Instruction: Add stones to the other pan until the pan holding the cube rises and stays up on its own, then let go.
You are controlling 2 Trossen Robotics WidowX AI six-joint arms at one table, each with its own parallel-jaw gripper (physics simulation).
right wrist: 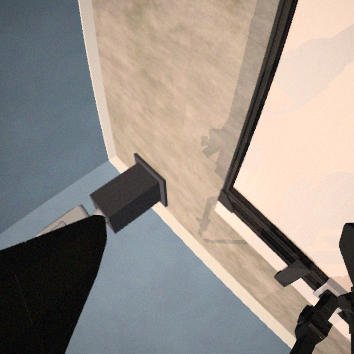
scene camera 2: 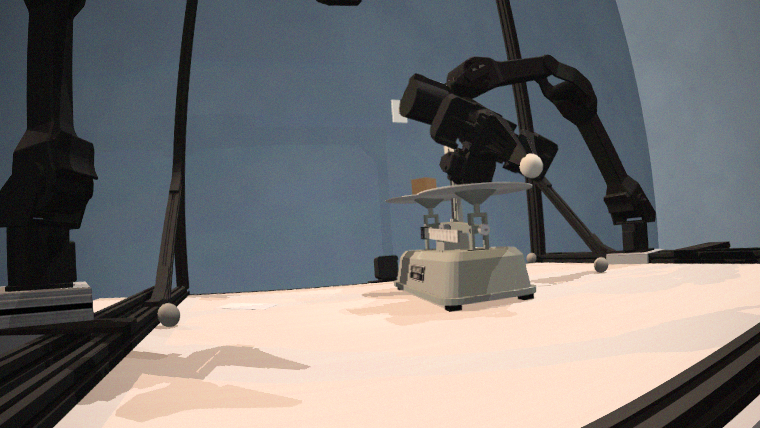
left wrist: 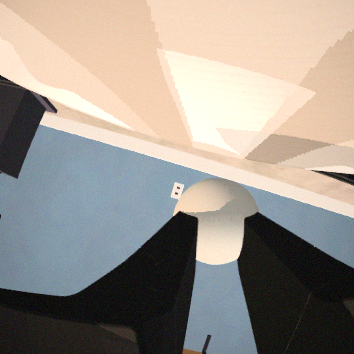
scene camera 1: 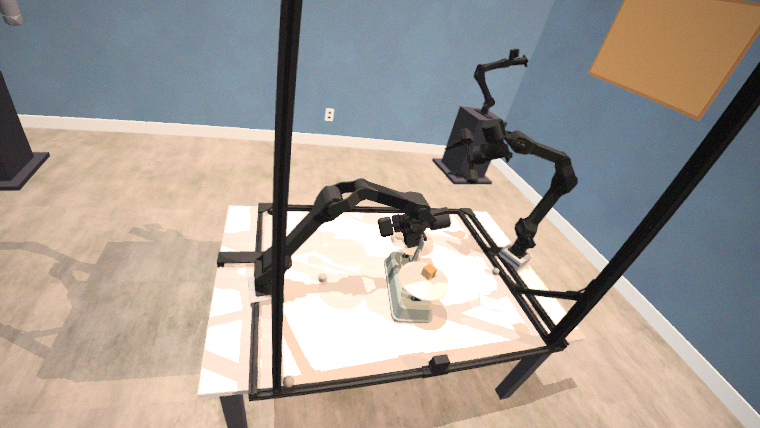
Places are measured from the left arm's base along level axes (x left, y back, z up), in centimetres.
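Pixels of known places: left gripper, fingertip midpoint: [scene camera 2: 532,166] [left wrist: 215,218] [scene camera 1: 399,220]; right gripper, fingertip midpoint: [right wrist: 230,233] [scene camera 1: 446,161]; left arm's base, link origin: [right wrist: 330,298] [scene camera 2: 636,251] [scene camera 1: 265,287]; right arm's base, link origin: [scene camera 2: 41,287] [scene camera 1: 517,251].
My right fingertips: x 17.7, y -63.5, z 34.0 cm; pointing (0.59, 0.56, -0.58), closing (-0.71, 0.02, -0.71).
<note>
For each thing: its top centre in the pictures, then the offset to it from my right fingertips. "pt": a spot on its surface instead.
- grey balance scale, top centre: [scene camera 2: 444,141] [scene camera 1: 425,238] dx -25.4, dy +18.2, dz -12.8 cm
- orange cube, top centre: [scene camera 2: 423,179] [scene camera 1: 430,268] dx -33.1, dy +18.9, dz -17.5 cm
- white stone, top centre: [left wrist: 204,262] [scene camera 2: 529,154] dx -7.2, dy +16.7, dz -18.7 cm
- right rail, top centre: [scene camera 2: 167,303] [scene camera 1: 497,268] dx -25.3, dy -22.1, dz -33.3 cm
- front-left post's foot, surface spot: [scene camera 2: 531,257] [scene camera 1: 291,376] pt dx -47.1, dy +60.6, dz -34.5 cm
A grey balance scale [scene camera 1: 410,312] [scene camera 2: 463,272] stands mid-table. An orange cube [scene camera 1: 429,272] [scene camera 2: 423,185] sits on its near pan [scene camera 1: 425,286], which is the left pan in scene camera 2 [scene camera 2: 404,198]. The other pan [scene camera 2: 484,187] sits a little higher, almost level with it. My left gripper [scene camera 1: 383,227] [scene camera 2: 530,163] [left wrist: 215,218] is shut on a white stone [scene camera 2: 531,166] [left wrist: 215,197] and holds it level, just above the rim of that other pan. Its wrist hangs close over that pan. My right gripper [scene camera 1: 468,149] [right wrist: 230,233] is wide open and empty, high off the table's right side.
Loose stones lie on the table at the left [scene camera 1: 322,278], by the right rail [scene camera 1: 495,270] [scene camera 2: 171,314] and at the front-left post's foot [scene camera 1: 288,380] [scene camera 2: 531,257]. A black frame [scene camera 1: 281,170] rings the table. A dark box [right wrist: 126,197] stands on the floor.
</note>
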